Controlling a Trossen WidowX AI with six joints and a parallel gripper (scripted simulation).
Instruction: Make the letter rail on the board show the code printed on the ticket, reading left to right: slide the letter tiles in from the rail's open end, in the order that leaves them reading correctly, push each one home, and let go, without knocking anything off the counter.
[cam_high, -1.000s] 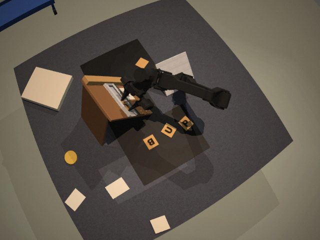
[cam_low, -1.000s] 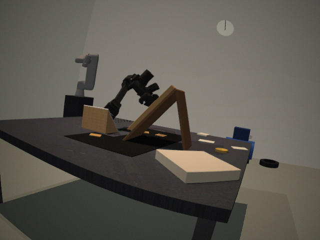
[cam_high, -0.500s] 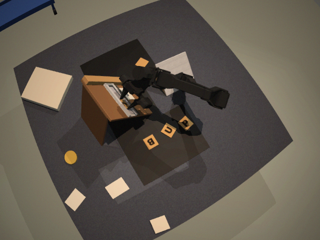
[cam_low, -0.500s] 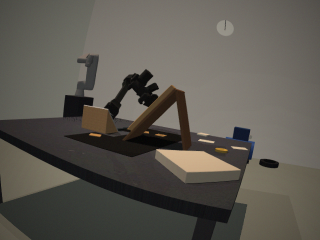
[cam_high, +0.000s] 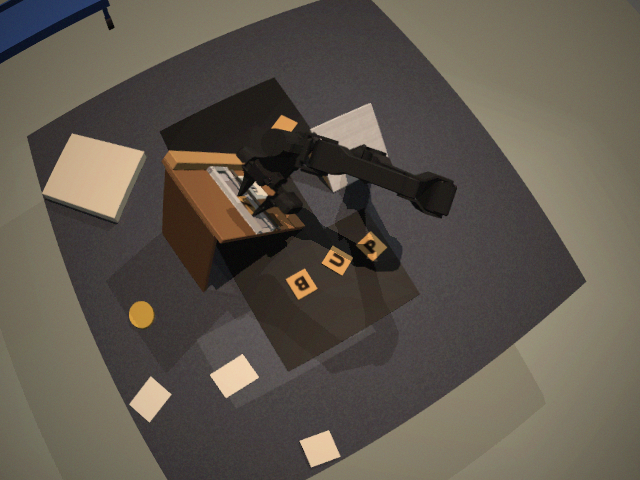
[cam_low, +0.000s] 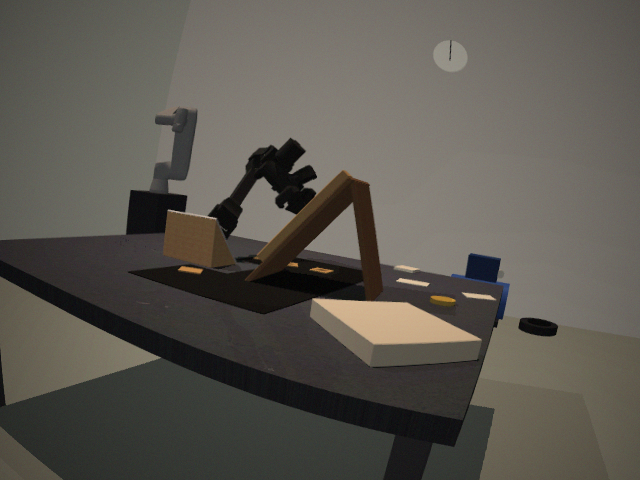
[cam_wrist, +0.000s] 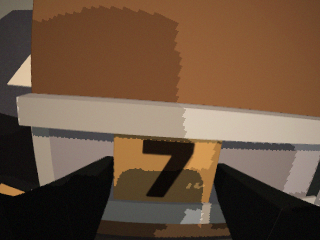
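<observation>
My gripper tip is 80 mm above the white ticket, 70 mm to the left of it and 50 mm past it. Round my gripper tip: dark mat 160 mm below, 130 mm behind, 30 mm to the right; then letter tile right at my gripper tip; then yellow disc 350 mm ahead, 150 mm below, 80 mm to the left.
</observation>
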